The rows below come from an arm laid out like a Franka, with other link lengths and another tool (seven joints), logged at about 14 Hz.
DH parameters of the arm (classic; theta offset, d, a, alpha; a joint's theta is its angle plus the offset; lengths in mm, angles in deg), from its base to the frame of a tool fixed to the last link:
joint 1: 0 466.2 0 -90
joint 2: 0 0 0 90
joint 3: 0 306.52 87.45 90
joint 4: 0 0 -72.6 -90
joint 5: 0 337.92 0 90
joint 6: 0 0 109.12 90
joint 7: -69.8 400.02 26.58 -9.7
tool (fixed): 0 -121.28 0 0
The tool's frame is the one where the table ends.
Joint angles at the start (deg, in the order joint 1, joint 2, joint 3, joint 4, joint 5, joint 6, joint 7): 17.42, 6.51, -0.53, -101.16, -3.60, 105.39, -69.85
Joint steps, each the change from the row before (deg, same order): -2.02, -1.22, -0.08, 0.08, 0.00, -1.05, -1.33; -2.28, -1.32, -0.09, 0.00, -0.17, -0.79, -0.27; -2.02, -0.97, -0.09, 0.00, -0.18, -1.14, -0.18; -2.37, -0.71, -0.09, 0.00, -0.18, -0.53, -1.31; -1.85, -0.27, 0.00, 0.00, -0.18, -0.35, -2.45
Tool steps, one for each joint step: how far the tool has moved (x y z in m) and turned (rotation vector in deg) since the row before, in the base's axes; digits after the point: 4 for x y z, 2 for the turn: 0.0008, -0.0209, 0.0107, 0.08, -0.15, -0.84; 0.0011, -0.0231, 0.0112, -0.04, -0.54, -2.10; -0.0022, -0.0211, 0.0075, -0.21, 0.14, -1.96; 0.0003, -0.0240, 0.0059, -0.13, -0.11, -1.15; -0.0001, -0.0190, 0.0022, -0.14, 0.24, 0.61
